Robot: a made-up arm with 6 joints. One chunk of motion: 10 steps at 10 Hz.
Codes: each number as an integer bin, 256 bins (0 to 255) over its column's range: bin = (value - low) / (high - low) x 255, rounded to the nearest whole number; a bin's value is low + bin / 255 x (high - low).
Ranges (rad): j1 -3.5..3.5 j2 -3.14..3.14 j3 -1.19..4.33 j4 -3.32..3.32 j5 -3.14..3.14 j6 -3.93..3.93
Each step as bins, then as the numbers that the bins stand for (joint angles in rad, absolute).
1 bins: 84 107 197 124 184 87
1 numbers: -1.1941 -0.5049 3.0745 -0.0911 1.3915 -1.2484
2 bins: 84 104 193 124 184 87
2 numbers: -1.1941 -0.5787 2.9879 -0.0911 1.3915 -1.2484
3 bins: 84 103 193 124 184 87
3 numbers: -1.1941 -0.6034 2.9879 -0.0911 1.3915 -1.2484
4 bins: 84 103 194 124 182 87
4 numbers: -1.1941 -0.6034 3.0095 -0.0911 1.3422 -1.2484
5 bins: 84 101 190 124 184 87
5 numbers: -1.1941 -0.6526 2.9229 -0.0911 1.3915 -1.2484
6 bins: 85 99 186 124 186 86
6 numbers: -1.1667 -0.7019 2.8364 -0.0911 1.4407 -1.2792
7 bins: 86 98 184 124 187 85
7 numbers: -1.1392 -0.7265 2.7931 -0.0911 1.4653 -1.3100
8 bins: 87 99 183 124 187 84
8 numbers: -1.1118 -0.7019 2.7714 -0.0911 1.4653 -1.3408
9 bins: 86 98 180 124 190 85
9 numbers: -1.1392 -0.7265 2.7065 -0.0911 1.5392 -1.3100
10 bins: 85 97 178 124 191 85
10 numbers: -1.1667 -0.7511 2.6632 -0.0911 1.5638 -1.3100
